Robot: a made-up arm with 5 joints.
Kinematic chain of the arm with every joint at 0, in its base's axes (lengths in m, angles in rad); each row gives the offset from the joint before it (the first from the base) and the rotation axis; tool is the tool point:
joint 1: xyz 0 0 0.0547 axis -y
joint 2: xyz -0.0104 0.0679 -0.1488 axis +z
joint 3: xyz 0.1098 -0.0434 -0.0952 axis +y
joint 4: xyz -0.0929 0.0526 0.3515 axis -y
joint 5: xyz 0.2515 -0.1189 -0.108 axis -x
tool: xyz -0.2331 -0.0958 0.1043
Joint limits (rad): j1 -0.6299..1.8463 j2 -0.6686..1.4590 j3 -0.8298..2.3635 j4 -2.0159..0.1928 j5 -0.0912..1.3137
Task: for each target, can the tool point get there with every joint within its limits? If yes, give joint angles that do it. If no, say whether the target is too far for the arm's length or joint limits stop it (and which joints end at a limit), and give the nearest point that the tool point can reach.
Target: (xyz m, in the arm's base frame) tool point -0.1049 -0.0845 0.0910
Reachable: yes | joints 0.0242 0.5148 -0.5685 -0.0771 0.9070
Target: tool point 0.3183 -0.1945 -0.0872
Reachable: yes | joints -0.1584 -0.3637 1.2730 -1.3845 0.6576
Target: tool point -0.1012 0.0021 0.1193
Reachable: yes | joints 1.4757 1.0645 -0.2047 -0.4894 0.8910
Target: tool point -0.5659 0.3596 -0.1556
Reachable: no: joint limits stop it (at a limit: joint 2, joint 3, joint 4) | nearest point -0.2510 0.1192 -0.0386 | short by 0.413 m
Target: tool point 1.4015 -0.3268 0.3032
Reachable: no: too far | nearest point 0.6107 -0.1065 0.1630 | short by 0.833 m
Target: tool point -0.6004 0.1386 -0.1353
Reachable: no: joint limits stop it (at a limit: joint 2, joint 3, joint 4, joint 5) | nearest point -0.3133 0.0342 -0.0444 | short by 0.319 m
